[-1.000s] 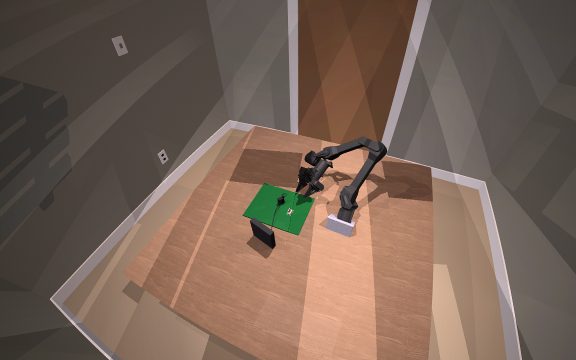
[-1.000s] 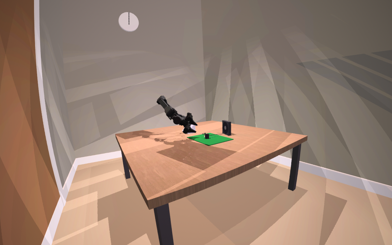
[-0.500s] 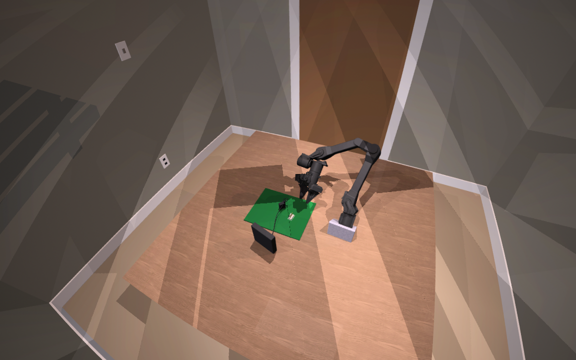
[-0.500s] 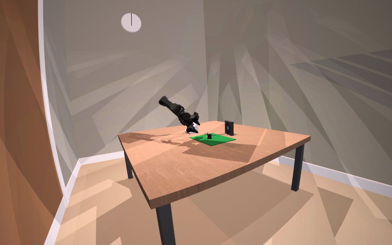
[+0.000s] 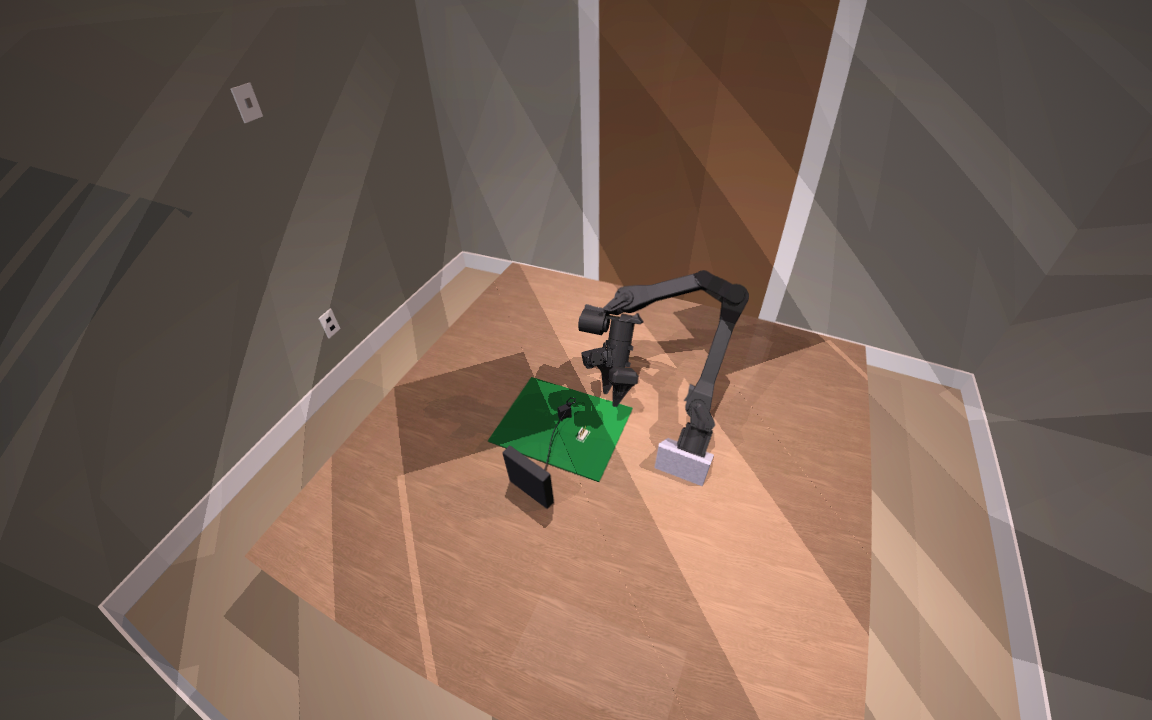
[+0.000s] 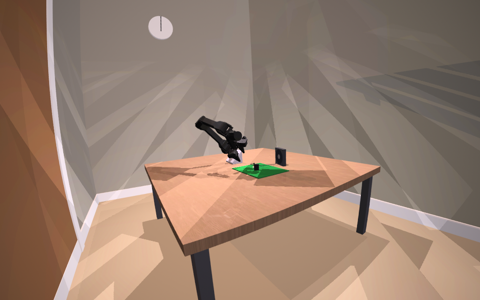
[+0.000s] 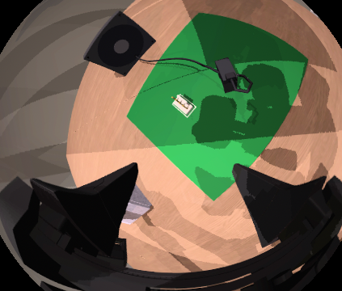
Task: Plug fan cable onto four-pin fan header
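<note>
My gripper tip is now 110 mm short of the black plug, 60 mm above it and 40 mm to the right of it. Round my gripper tip: black fan 260 mm to the left, 80 mm ahead, 20 mm below; green board 100 mm ahead, 90 mm below, 70 mm to the left.
</note>
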